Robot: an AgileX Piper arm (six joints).
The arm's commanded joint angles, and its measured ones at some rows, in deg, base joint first. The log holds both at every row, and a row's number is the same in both.
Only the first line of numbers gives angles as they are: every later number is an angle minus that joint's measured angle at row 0.
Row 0, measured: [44.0 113.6 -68.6 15.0 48.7 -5.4]
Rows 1 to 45, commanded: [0.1 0.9 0.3 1.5 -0.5 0.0]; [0.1 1.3 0.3 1.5 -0.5 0.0]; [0.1 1.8 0.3 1.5 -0.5 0.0]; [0.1 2.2 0.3 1.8 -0.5 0.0]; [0.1 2.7 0.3 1.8 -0.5 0.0]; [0.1 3.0 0.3 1.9 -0.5 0.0]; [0.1 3.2 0.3 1.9 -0.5 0.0]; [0.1 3.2 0.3 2.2 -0.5 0.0]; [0.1 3.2 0.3 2.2 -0.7 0.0]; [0.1 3.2 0.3 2.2 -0.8 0.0]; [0.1 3.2 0.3 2.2 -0.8 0.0]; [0.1 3.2 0.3 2.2 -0.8 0.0]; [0.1 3.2 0.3 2.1 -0.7 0.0]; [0.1 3.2 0.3 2.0 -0.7 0.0]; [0.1 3.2 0.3 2.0 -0.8 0.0]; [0.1 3.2 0.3 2.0 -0.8 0.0]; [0.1 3.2 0.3 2.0 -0.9 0.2]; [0.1 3.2 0.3 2.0 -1.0 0.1]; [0.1 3.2 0.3 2.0 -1.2 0.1]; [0.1 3.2 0.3 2.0 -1.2 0.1]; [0.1 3.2 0.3 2.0 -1.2 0.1]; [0.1 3.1 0.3 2.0 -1.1 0.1]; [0.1 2.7 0.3 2.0 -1.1 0.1]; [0.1 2.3 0.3 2.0 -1.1 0.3]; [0.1 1.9 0.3 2.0 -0.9 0.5]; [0.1 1.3 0.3 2.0 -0.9 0.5]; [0.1 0.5 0.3 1.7 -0.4 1.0]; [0.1 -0.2 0.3 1.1 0.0 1.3]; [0.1 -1.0 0.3 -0.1 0.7 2.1]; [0.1 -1.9 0.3 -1.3 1.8 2.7]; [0.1 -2.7 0.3 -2.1 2.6 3.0]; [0.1 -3.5 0.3 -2.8 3.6 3.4]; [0.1 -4.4 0.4 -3.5 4.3 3.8]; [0.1 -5.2 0.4 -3.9 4.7 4.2]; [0.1 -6.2 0.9 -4.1 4.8 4.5]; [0.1 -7.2 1.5 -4.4 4.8 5.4]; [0.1 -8.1 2.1 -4.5 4.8 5.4]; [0.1 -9.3 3.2 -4.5 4.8 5.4]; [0.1 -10.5 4.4 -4.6 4.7 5.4]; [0.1 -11.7 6.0 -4.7 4.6 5.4]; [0.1 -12.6 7.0 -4.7 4.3 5.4]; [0.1 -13.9 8.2 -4.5 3.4 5.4]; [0.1 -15.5 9.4 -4.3 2.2 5.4]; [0.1 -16.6 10.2 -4.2 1.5 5.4]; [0.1 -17.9 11.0 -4.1 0.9 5.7]
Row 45, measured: [0.0 -13.1 7.7 -3.9 3.6 5.4]
